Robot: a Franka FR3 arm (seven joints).
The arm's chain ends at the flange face. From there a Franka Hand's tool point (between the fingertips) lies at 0.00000 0.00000 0.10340 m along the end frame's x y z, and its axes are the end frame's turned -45 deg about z.
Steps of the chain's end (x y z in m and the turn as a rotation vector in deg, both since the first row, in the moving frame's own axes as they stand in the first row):
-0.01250 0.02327 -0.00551 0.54 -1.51 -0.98
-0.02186 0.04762 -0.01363 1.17 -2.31 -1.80
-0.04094 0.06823 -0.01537 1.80 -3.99 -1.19
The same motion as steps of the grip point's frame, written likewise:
-0.02655 0.00501 -0.00555 1.45 -0.69 -0.98
-0.05065 0.01380 -0.01374 2.46 -0.81 -1.80
-0.08006 0.01195 -0.01567 4.09 -1.55 -1.19

